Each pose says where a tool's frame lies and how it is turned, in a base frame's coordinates. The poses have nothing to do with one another.
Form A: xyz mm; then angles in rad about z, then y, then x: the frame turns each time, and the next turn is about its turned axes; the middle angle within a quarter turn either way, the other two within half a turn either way.
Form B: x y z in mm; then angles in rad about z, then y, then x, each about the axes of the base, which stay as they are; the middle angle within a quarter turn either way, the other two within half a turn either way. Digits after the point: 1 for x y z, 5 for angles.
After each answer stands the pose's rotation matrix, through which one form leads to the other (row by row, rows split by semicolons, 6 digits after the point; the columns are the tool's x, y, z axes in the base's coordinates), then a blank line. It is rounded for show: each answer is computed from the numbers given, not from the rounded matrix.
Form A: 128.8 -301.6 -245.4 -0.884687 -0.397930 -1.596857
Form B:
128.8 -301.6 -245.4 -0.36811 0.89443 -1.60918
0.584031 0.225256 0.779851; -0.713262 -0.316230 0.625504; 0.387511 -0.921552 -0.024022

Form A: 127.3 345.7 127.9 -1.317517 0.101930 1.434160
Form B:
127.3 345.7 127.9 -0.56242 -1.27169 1.09296
0.249279 0.157126 -0.955600; -0.963071 -0.063457 -0.261662; -0.101754 0.985538 0.135505

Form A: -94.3 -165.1 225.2 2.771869 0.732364 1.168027
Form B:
-94.3 -165.1 225.2 2.34068 0.08818 -1.27385
-0.693349 -0.715200 0.088070; 0.268704 -0.143201 0.952519; -0.668629 0.684093 0.291465

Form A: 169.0 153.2 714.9 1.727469 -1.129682 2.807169
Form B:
169.0 153.2 714.9 -1.63871 0.19210 -1.99418
-0.066618 0.979341 0.190925; 0.421718 -0.145782 0.894931; 0.904276 0.140135 -0.403294

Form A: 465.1 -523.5 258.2 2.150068 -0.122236 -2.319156
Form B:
465.1 -523.5 258.2 -2.37763 -0.71906 2.68503
-0.543330 0.520519 -0.658675; 0.830617 0.447257 -0.331717; 0.121932 -0.727338 -0.675361

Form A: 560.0 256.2 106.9 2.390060 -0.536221 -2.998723
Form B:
560.0 256.2 106.9 -2.36054 -0.48554 -2.86534
-0.628094 0.622654 -0.466690; 0.586931 0.772865 0.241230; 0.510891 -0.122400 -0.850887

